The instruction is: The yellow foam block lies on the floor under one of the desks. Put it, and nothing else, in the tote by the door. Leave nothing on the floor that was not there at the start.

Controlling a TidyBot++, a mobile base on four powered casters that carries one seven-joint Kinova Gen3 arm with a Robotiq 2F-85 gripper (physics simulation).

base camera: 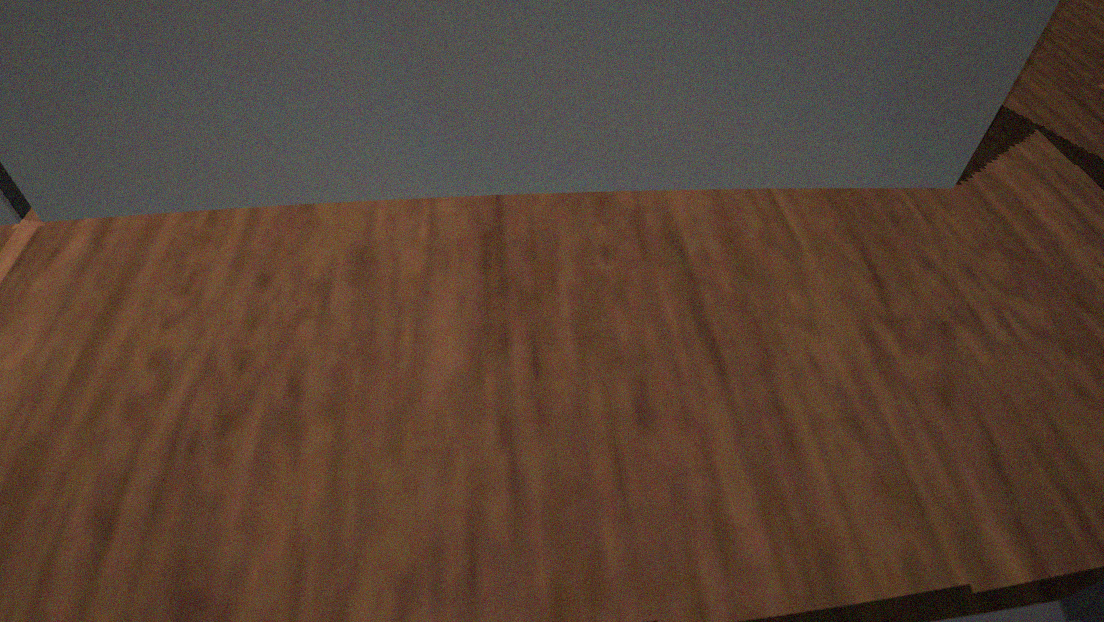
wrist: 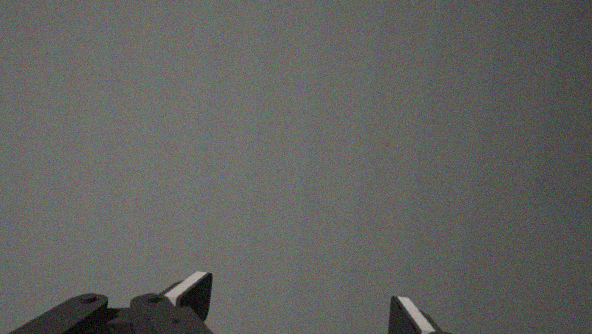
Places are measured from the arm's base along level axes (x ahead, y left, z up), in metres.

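Pixels of known places: gripper, between the fingertips: [wrist: 298, 304].
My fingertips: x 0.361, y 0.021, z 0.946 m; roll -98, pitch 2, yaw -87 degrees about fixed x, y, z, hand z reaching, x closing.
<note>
Behind a point stands the place of what it marks.
My gripper [wrist: 298, 304] {y 0.021, x 0.361, z 0.946 m} is open, with its two fingertips wide apart at the bottom of the wrist view. No object shows between them; a plain grey surface fills the view behind them. The yellow foam block does not show in either view. The tote and the door cannot be made out in either view. The gripper does not show in the base camera view.
In the base camera view a broad, flat grey panel [base camera: 494, 100] {y 0.007, x 0.558, z -0.300 m} stands upright on the brown wood floor [base camera: 540, 386] {y -0.022, x 0.347, z -0.397 m}, across the top of the view. Dark shadows lie on the floor past its right end and at the bottom right. A dark strip shows at the far left edge.
</note>
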